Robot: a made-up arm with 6 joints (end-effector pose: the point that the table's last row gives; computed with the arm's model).
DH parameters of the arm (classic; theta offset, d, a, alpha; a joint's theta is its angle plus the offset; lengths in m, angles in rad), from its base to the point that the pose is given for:
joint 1: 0 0.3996 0.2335 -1.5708
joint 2: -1.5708 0 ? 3.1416
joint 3: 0 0 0.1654 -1.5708
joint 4: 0 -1.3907 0 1.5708
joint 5: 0 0 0 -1.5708
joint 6: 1.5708 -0.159 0 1.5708
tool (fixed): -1.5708 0 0 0
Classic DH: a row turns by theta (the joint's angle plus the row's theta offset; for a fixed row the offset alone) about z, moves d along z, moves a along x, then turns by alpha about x.
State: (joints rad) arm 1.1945 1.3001 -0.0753 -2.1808 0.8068 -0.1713
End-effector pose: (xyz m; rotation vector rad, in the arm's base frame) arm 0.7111 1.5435 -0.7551 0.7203 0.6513 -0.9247
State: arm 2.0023 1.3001 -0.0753 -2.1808 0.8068 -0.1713
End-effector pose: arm -0.6242 1.5806 -0.7551 0.3912 0.8491 -0.1788
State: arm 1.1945 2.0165 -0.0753 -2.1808 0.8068 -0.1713
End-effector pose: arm 0.3002 0.5038 -1.4322 0.0041 0.5224 -1.1624
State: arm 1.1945 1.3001 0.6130 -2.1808 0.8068 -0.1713
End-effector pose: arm 1.0176 2.3194 -0.1772 1.3819 0.7243 -0.6023
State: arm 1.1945 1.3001 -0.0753 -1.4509 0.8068 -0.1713
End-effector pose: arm 0.7582 1.6087 -0.7397 0.4409 0.6958 -0.2312
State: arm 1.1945 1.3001 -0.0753 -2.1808 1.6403 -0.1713
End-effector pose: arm 0.7268 1.4856 -0.6412 0.3249 -0.1248 -0.9860
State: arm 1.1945 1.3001 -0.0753 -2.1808 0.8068 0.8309
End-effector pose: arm 0.7111 1.5435 -0.7551 -0.1764 0.9920 -0.4866
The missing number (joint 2, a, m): 1.1148
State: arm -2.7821 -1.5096 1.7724 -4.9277 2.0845 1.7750
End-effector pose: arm 2.0616 0.6303 0.0910 -0.2148 0.4602 -1.6959
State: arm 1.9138 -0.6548 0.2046 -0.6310 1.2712 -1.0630
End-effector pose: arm -0.0081 0.2891 2.5608 -2.5645 0.0766 -1.1711
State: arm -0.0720 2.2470 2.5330 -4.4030 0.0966 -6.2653
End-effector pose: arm 2.5381 -0.1684 0.2931 -1.9085 -0.1932 -0.2299
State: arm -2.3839 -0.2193 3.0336 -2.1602 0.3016 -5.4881
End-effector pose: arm 1.0819 1.0776 1.1781 -1.5723 -0.9161 0.6726
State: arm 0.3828 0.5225 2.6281 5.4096 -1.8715 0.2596
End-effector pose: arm -0.0002 0.1254 2.4871 -0.5437 -0.4460 1.1403
